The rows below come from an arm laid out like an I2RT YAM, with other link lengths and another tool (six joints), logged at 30 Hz.
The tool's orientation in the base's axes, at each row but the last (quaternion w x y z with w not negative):
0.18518 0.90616 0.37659 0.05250
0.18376 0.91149 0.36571 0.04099
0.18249 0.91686 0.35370 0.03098
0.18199 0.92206 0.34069 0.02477
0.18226 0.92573 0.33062 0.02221
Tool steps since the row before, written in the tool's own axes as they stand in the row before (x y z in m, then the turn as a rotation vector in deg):
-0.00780 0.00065 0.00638 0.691 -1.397 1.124
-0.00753 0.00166 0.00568 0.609 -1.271 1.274
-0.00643 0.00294 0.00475 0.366 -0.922 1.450
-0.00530 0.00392 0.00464 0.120 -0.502 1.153
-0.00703 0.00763 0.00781 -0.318 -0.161 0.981
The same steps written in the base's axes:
-0.00362 -0.00779 -0.00532 -0.171 1.057 -1.595
-0.00322 -0.00797 -0.00422 -0.118 0.872 -1.684
-0.00205 -0.00774 -0.00291 -0.044 0.418 -1.706
-0.00085 -0.00761 -0.00253 -0.023 0.061 -1.262
0.00039 -0.01234 -0.00404 -0.187 -0.399 -0.946

